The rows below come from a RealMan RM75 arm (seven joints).
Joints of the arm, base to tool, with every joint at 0 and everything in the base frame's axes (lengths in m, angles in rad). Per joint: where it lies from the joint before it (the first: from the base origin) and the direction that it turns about. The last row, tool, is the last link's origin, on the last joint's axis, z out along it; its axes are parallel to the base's.
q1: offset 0 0 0.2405 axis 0 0 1
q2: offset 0 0 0 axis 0 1 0
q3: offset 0 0 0.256 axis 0 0 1
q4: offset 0 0 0 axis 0 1 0
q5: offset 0 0 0.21 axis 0 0 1
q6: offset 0 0 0 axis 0 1 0
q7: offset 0 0 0.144 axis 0 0 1
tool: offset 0 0 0
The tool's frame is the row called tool.
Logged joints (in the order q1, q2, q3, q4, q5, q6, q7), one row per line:
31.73 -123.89 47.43 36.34 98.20 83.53 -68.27
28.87 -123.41 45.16 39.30 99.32 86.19 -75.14
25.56 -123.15 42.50 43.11 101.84 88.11 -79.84
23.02 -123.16 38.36 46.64 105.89 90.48 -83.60
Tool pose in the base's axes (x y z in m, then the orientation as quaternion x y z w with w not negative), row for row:
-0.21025 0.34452 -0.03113 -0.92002 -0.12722 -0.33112 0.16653
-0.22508 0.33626 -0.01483 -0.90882 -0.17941 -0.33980 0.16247
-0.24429 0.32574 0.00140 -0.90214 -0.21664 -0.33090 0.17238
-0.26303 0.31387 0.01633 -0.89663 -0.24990 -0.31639 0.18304
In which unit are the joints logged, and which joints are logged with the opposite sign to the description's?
The joints are logged in degrees. Opposite sign: q1.
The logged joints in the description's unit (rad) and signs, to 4 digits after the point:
-0.5538 -2.1623 0.8278 0.6343 1.7139 1.4579 -1.1915
-0.5039 -2.1539 0.7882 0.6859 1.7335 1.5043 -1.3114
-0.4461 -2.1494 0.7418 0.7524 1.7774 1.5378 -1.3935
-0.4018 -2.1495 0.6695 0.8140 1.8481 1.5792 -1.4591

